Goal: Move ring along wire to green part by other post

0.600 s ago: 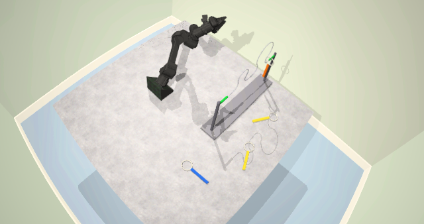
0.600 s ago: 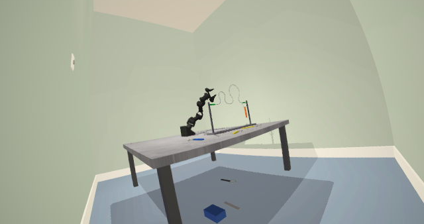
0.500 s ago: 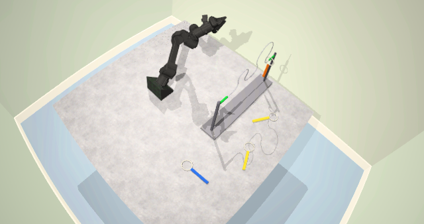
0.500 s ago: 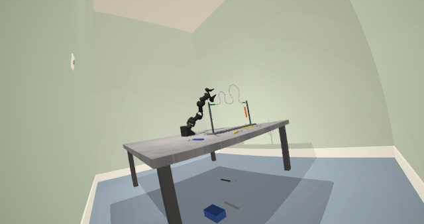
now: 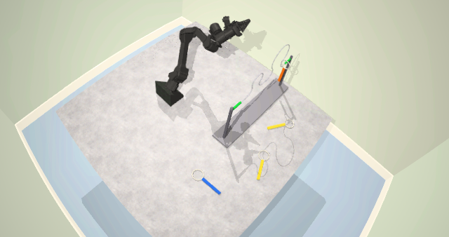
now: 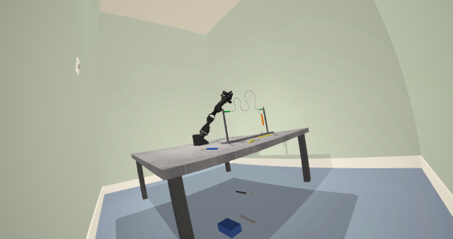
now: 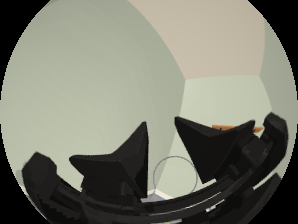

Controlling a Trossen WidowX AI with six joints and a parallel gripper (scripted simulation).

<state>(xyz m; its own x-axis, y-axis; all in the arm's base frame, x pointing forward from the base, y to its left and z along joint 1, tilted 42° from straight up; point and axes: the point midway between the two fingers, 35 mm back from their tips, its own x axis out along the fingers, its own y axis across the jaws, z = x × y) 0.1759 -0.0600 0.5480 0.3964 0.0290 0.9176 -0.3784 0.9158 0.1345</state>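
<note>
My gripper tip is 24 cm short of the orange-handled ring, 13 cm to the right of it and 32 cm above it. The rest, counted from my gripper tip: blue-handled ring (24 cm ahead, 64 cm to the right, 51 cm below); then blue box (41 cm ahead, 73 cm to the right, 99 cm below).
</note>
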